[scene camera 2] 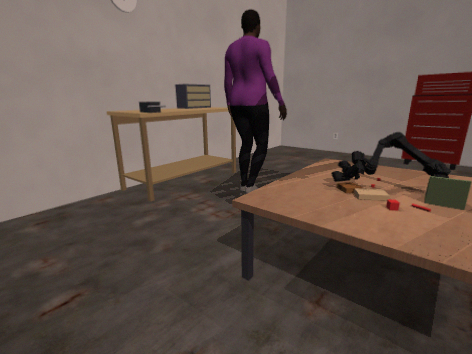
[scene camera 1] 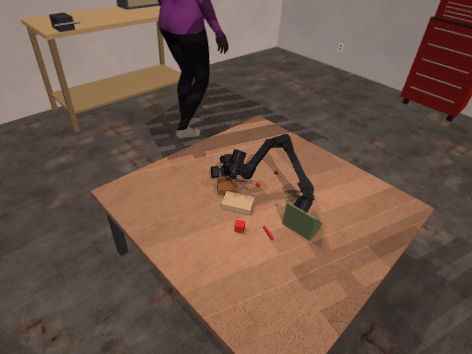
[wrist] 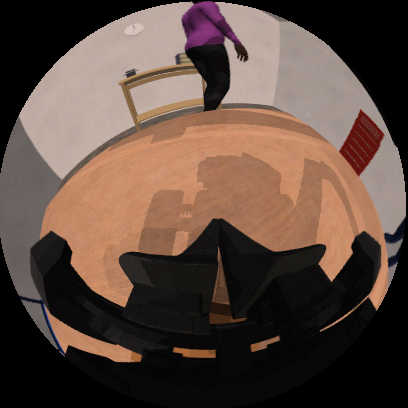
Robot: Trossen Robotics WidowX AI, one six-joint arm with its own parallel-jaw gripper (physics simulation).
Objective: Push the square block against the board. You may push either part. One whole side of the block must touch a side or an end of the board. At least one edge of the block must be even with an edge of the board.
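Frame: origin at the arm's base, x ahead, y left, z up, level; metres.
Seen in the pictures: gripper, between the fingertips: [scene camera 1: 224, 171] [wrist: 216, 222]; arm's base, origin of its link: [scene camera 2: 439, 186] [scene camera 1: 300, 209].
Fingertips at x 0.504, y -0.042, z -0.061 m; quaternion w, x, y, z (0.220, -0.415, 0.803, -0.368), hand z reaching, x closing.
Offsets run from my fingertips to a thing's top centre. "pt": to the spot under its first point.
A brown, squarish block @[dy +0.082, dx -0.089, dz +0.009 m] [scene camera 1: 227, 188] [scene camera 2: 348, 188] lies on the table just behind a cream oblong board @[dy +0.143, dx -0.212, dz +0.009 m] [scene camera 1: 237, 202] [scene camera 2: 372, 194]. The two are very close; whether their sides touch or their edges are even cannot be told. Part of the brown block @[pt dy +0.037, dx -0.068, dz +0.009 m] [wrist: 227, 318] also shows low between the fingers in the wrist view. My gripper [scene camera 1: 228, 175] [scene camera 2: 347, 176] [wrist: 216, 222] is shut and empty, its tips together, low over the table on the far side of the block from the board. The board is hidden behind the gripper in the wrist view.
A red cube @[dy +0.267, dx -0.322, dz +0.019 m] [scene camera 1: 240, 226] [scene camera 2: 393, 205] and a red stick @[dy +0.199, dx -0.438, dz -0.007 m] [scene camera 1: 268, 232] [scene camera 2: 421, 207] lie in front of the board. A green wedge [scene camera 1: 301, 220] [scene camera 2: 447, 193] stands by the arm's base. Two small red pieces @[dy -0.046, dx -0.202, dz -0.005 m] [scene camera 1: 257, 184] @[dy -0.209, dx -0.217, dz -0.005 m] [scene camera 1: 276, 172] lie under the arm.
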